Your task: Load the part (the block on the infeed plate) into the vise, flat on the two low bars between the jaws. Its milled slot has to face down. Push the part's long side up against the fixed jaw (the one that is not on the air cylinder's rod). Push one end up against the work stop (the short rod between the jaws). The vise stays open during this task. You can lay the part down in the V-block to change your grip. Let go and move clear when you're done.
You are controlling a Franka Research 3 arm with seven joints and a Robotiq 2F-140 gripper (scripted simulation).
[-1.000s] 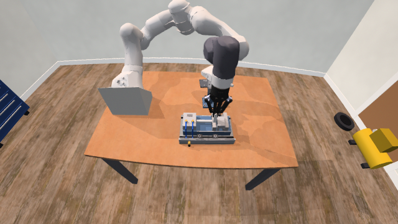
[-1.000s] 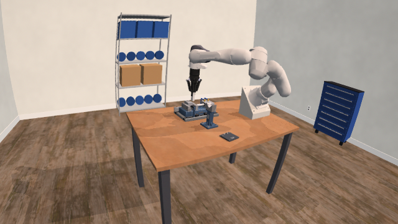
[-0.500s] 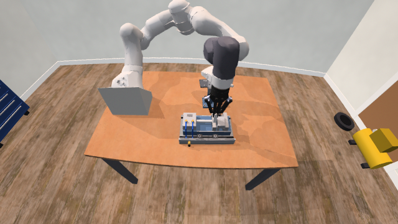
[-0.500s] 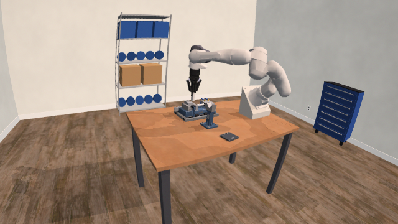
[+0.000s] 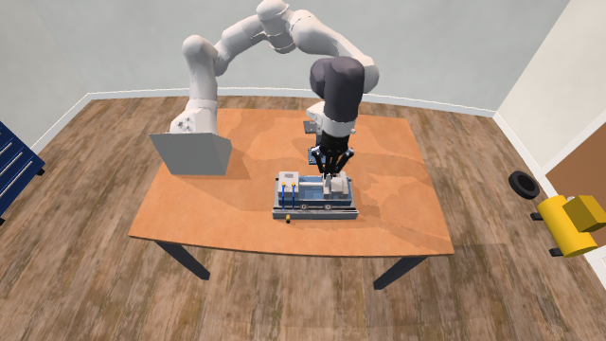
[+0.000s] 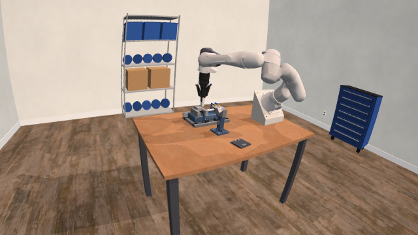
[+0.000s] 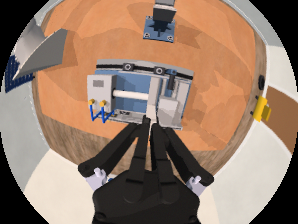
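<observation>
Now: the part 30 mm ahead of my hand and 50 mm below it. From my hand the other things lie so: fixed jaw (60 mm ahead, 30 mm to the left, 70 mm below); air cylinder (130 mm behind, 10 mm to the left, 60 mm below); vise (40 mm behind, 20 mm to the left, 100 mm below).
</observation>
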